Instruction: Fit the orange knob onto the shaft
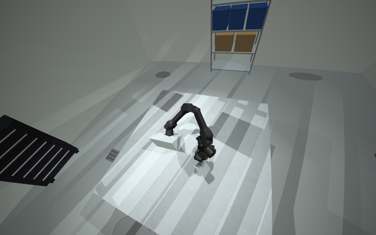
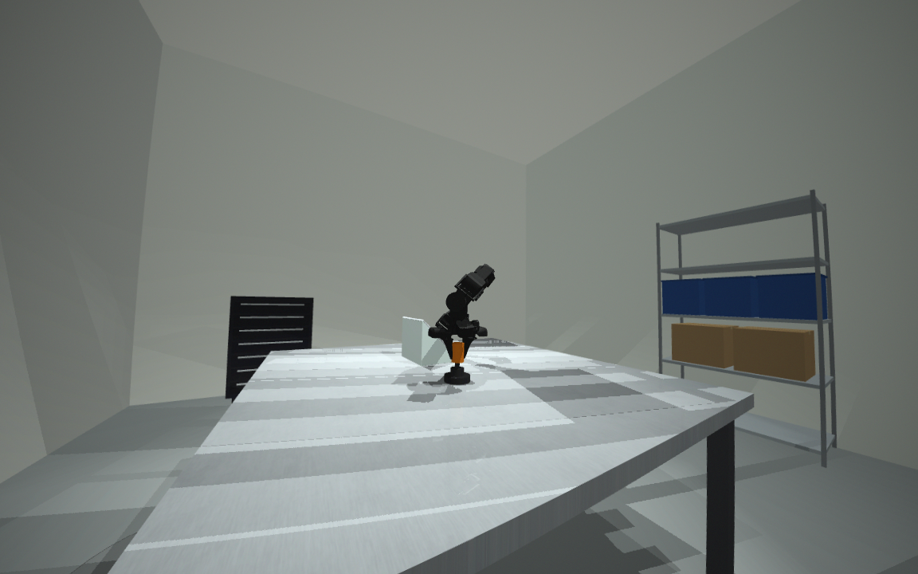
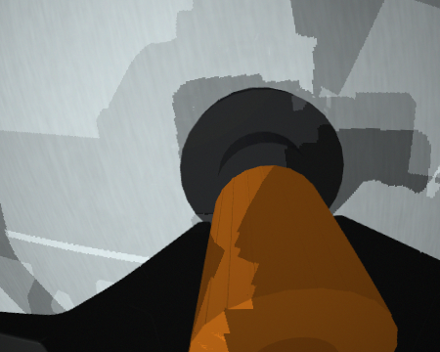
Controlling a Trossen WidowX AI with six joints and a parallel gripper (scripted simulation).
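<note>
Now: the orange knob 20 mm above my gripper tip. The rest, counted from my gripper tip: dark round pedestal 40 mm below.
</note>
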